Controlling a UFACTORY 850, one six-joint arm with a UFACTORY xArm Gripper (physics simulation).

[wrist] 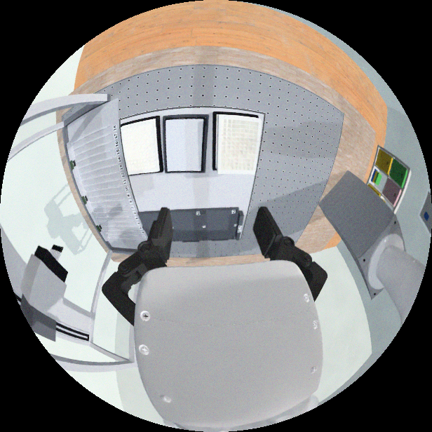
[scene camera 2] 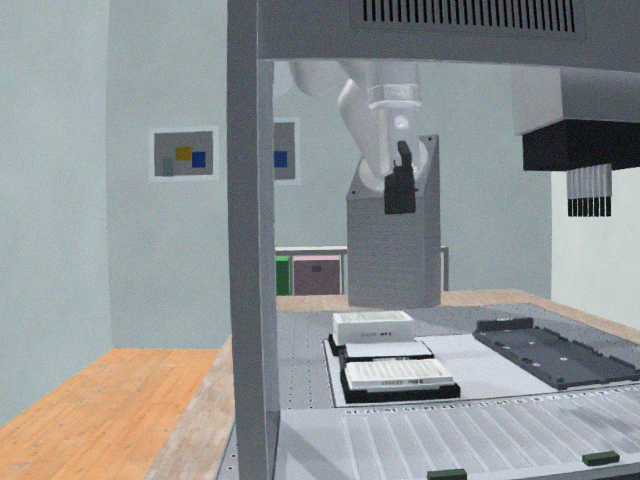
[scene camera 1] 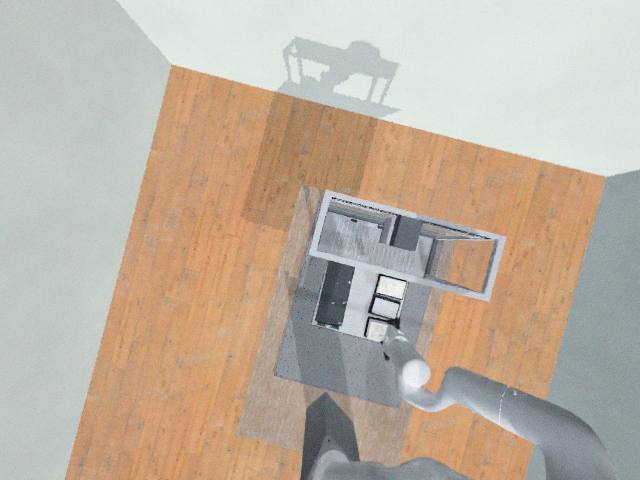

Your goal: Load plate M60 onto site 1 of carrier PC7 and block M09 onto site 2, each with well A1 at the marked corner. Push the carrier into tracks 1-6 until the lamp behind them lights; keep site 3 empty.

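My gripper (scene camera 1: 391, 339) (scene camera 2: 399, 198) (wrist: 214, 217) is open and empty, high above the table. In the wrist view its fingers overlap the view of the dark carrier (scene camera 1: 334, 294) (scene camera 2: 560, 356) (wrist: 190, 224), which lies flat on the white mat, its surface bare. A tall white block (scene camera 1: 376, 329) (scene camera 2: 373, 326) (wrist: 237, 142) sits in a black holder nearest the robot base. A thinner white well plate (scene camera 1: 391, 287) (scene camera 2: 397, 373) (wrist: 141, 146) sits in the holder nearest the tracks (scene camera 2: 413, 439) (wrist: 97, 155). Their labels are too blurred to read surely. Dark green blocks, one (scene camera 2: 600, 457) (wrist: 98, 228) near the low-numbered tracks, stand behind the tracks.
A flat pale piece in a dark frame (scene camera 1: 385, 306) (scene camera 2: 387, 349) (wrist: 185, 143) lies between block and plate. The machine's grey post (scene camera 2: 250, 232) and overhead beam (scene camera 2: 465, 41) surround the track deck. A pipetting head (scene camera 2: 578, 144) hangs above it. The arm's pedestal (scene camera 2: 392, 253) (wrist: 357, 205) stands behind.
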